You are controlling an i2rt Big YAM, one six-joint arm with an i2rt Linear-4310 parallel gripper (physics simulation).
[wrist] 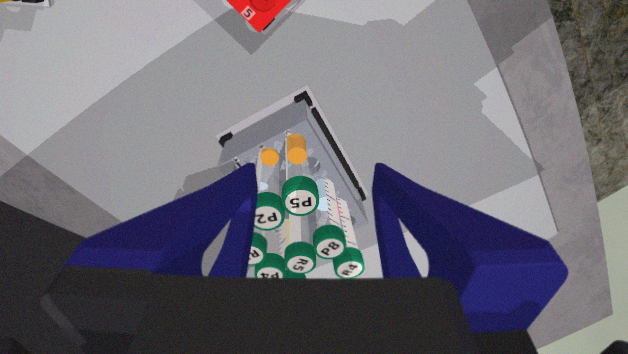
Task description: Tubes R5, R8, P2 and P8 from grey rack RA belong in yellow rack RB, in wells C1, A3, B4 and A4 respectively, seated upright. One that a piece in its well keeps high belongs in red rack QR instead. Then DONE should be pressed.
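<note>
Grey rack RA stands in the centre of the view, holding several tubes. Green-capped P2 shows beside the left finger. P8 and R5 are lower down between the fingers. A cap starting with R is partly hidden by the left finger; its number cannot be read. My gripper is open and empty, its fingers on either side of the tube caps. A corner of red rack QR shows at the top. A sliver of yellow rack RB shows at top left. DONE does not show.
Green-capped P5 stands tall near the fingertips. R4 and a partly hidden cap, apparently P4, are near the gripper body. Two orange caps are toward RA's far end. The table edge runs down the right side.
</note>
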